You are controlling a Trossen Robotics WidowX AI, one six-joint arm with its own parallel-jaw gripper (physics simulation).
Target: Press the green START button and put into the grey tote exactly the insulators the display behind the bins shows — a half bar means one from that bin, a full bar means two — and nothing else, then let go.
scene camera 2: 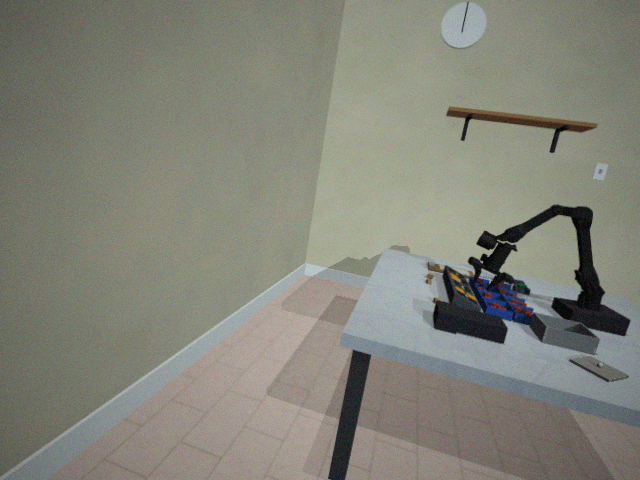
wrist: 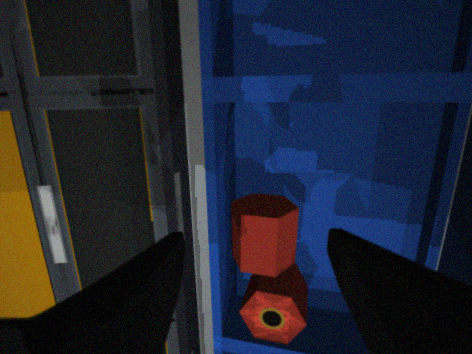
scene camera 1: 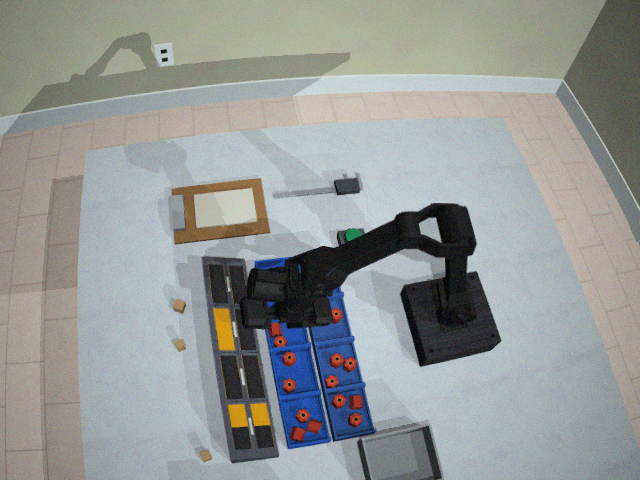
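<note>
The display shows one full yellow bar in the second row's left cell and half bars in both bottom cells; the visible parts of its other cells are dark. My gripper is open and empty, low over the left column of blue bins. In the wrist view, a red insulator shows its side between the fingertips; another insulator is close below it, hole end showing. The green button is partly behind the arm. The grey tote shows a bare floor.
Other red insulators lie in neighbouring bins. A clipboard and a caliper lie at the back. Small wooden cubes lie beyond the display. A black box and a flat plate are near the table's edge.
</note>
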